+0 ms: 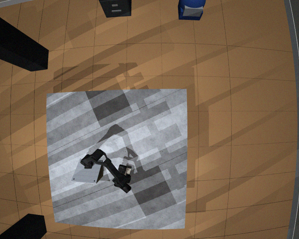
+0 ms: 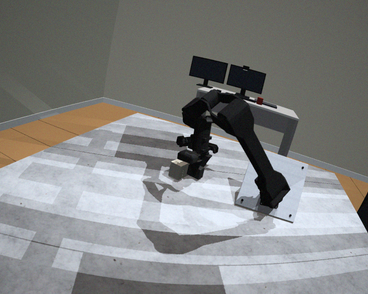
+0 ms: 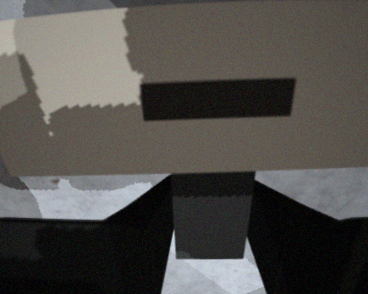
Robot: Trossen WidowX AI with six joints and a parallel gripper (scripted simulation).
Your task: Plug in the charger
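Now: the two-prong charger 2 cm ahead of my gripper tip, 1 cm to the right of it and 1 cm above it.
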